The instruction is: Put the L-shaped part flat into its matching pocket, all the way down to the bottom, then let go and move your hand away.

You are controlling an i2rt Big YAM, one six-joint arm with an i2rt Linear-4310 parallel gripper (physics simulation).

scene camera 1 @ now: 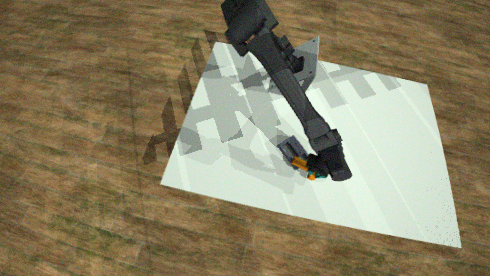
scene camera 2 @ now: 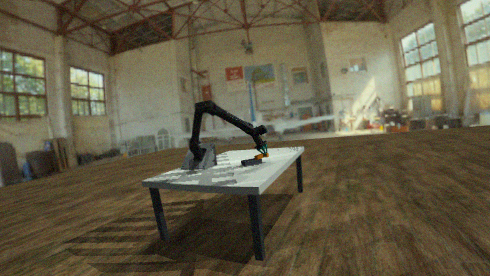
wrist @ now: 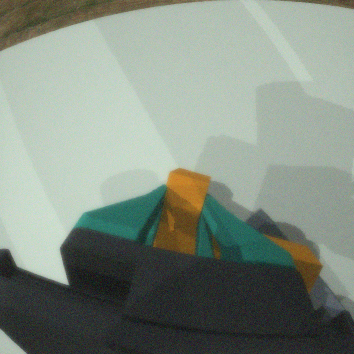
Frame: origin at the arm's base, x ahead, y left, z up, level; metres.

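Where they show: gripper, fingertip midpoint: (scene camera 1: 312,176) (scene camera 2: 266,154) (wrist: 183,196); arm's base, origin of the base link: (scene camera 1: 292,68) (scene camera 2: 200,155).
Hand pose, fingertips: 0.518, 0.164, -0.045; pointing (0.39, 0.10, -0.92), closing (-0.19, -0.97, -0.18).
Note:
Each offset is from my fingertips to the top centre of the thing, as dx, dy, dz. Level surfaces: height alone.
The orange L-shaped part {-0.025, -0.039, +0.010} (scene camera 1: 299,162) (scene camera 2: 261,156) (wrist: 182,210) is held between the green fingertips of my gripper (wrist: 183,196). One arm of it sticks out past the fingers to the right in the wrist view. My gripper is shut on it, low over the table. The dark grey pocket block {-0.098, -0.079, -0.020} (scene camera 1: 292,146) (scene camera 2: 248,162) (wrist: 265,220) lies on the table beside and partly below the part. The part's long arm reaches over the block's near edge in scene camera 1. In the wrist view the fingers and the part hide most of the block, and its pocket does not show there.
The white table {dz -0.057} (scene camera 1: 400,165) (scene camera 2: 220,184) bears the arm's grey base plate (scene camera 1: 312,57) (scene camera 2: 209,157) at its back. The arm (scene camera 1: 295,95) (scene camera 2: 230,117) stretches over the table from the base. Striped shadows lie across the table top.

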